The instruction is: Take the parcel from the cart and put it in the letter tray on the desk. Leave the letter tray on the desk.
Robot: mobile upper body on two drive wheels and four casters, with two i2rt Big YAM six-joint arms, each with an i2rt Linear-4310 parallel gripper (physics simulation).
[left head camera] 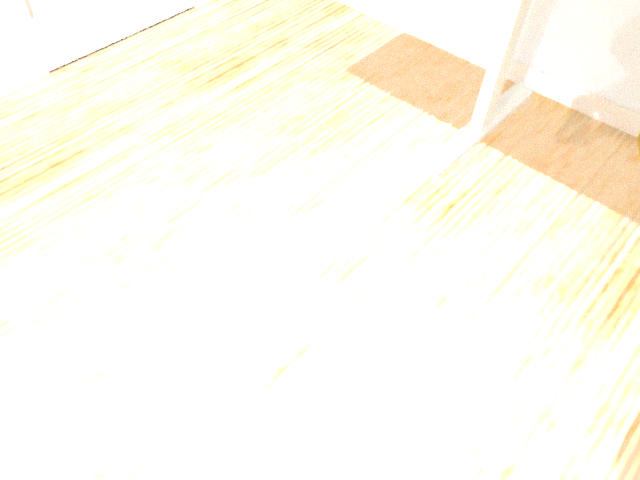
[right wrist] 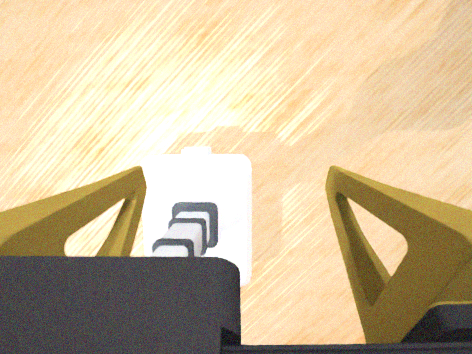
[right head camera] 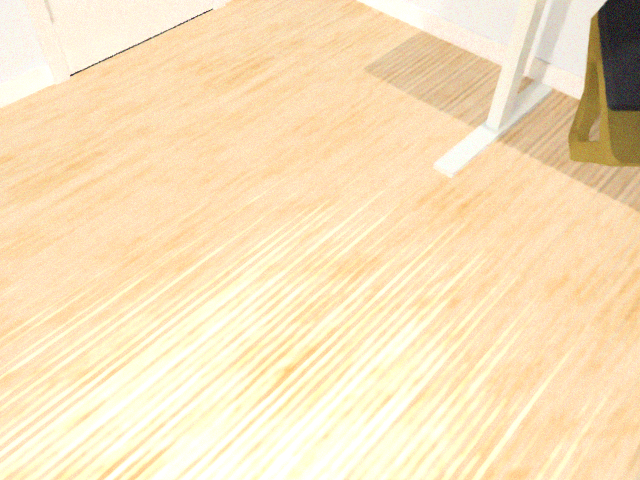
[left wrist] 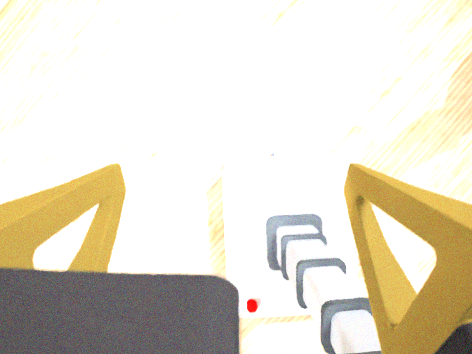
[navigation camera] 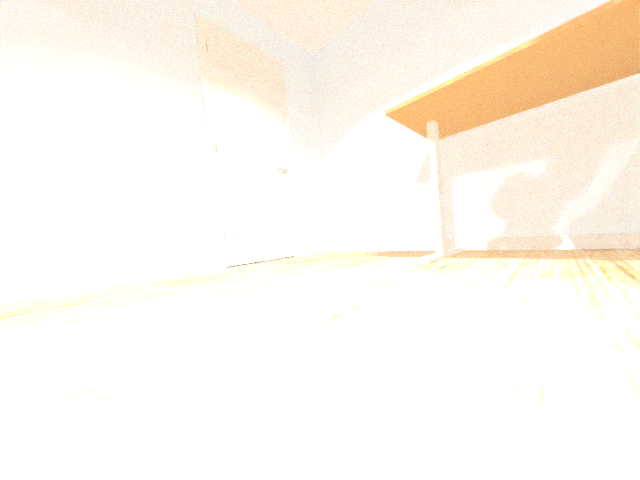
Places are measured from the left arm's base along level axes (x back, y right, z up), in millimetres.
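Pixels of known places: left gripper, fingertip midpoint: (left wrist: pixel 234 176); right gripper, fingertip midpoint: (right wrist: pixel 235 176).
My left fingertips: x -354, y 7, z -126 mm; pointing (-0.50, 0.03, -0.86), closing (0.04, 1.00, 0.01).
Note:
Behind a point stands the place of what it marks.
The desk (navigation camera: pixel 516 77) @[x -1525, y 1263, z -485 mm] shows from below in the navigation camera, at the upper right, with an orange-brown underside and a pale leg. Its white leg and foot (right head camera: pixel 467 149) (left head camera: pixel 491 103) @[x -1929, y 1050, z -1264 mm] stand at the upper right in both head cameras. The parcel, the cart and the letter tray do not show in these views. My left gripper (left wrist: pixel 234 176) @[x -354, y 7, z -126 mm] is open, with its yellow fingers wide apart above the robot's white base. My right gripper (right wrist: pixel 235 176) @[x -338, y 447, z -137 mm] is open, its fingers wide apart over the base edge and the wooden floor; part of it shows at the right edge of the right head camera.
A pale door (right head camera: pixel 134 25) @[x -2562, y -377, z -1318 mm] (navigation camera: pixel 248 155) @[x -2538, y -402, z -391 mm] stands in the wall at the left of the desk. A white wall with a baseboard (right head camera: pixel 444 31) @[x -2596, y 959, z -1372 mm] runs behind the desk leg. The robot's white base (right wrist: pixel 232 200) @[x -113, y 398, z -1150 mm] (left wrist: pixel 245 200) @[x -166, y 46, z -1150 mm] shows below the grippers. Strong glare washes out much of the floor.

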